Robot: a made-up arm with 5 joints.
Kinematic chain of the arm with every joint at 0, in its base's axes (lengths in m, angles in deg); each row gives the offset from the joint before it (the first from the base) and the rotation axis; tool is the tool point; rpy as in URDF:
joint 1: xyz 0.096 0 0.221 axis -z
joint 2: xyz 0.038 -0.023 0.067 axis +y
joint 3: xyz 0.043 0 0.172 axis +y
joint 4: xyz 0.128 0 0.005 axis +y
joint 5: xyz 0.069 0.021 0 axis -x
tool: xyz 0 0 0 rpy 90 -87.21 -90
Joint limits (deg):
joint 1: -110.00..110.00
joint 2: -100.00..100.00
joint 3: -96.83..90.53
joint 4: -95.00..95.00
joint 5: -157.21..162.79
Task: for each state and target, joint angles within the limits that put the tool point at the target. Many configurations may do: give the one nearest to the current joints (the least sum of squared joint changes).
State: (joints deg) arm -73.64 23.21 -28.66 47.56 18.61
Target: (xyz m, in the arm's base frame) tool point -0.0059 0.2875 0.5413
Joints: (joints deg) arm -109.89 23.73 -63.58 16.56 18.61
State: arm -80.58 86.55 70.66 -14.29 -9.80
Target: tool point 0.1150 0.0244 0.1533
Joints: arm -55.80 92.52 68.57 -14.48 -9.80
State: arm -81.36 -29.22 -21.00 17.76 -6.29
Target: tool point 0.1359 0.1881 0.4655
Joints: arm -78.62 -25.15 13.98 33.46 -6.29
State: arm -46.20 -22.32 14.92 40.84 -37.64
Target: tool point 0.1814 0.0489 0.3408
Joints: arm -30.96 -35.97 57.78 63.27 -37.64
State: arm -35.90 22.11 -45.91 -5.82 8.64
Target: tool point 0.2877 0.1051 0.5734
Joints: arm -29.26 -8.66 -24.78 3.74 8.64
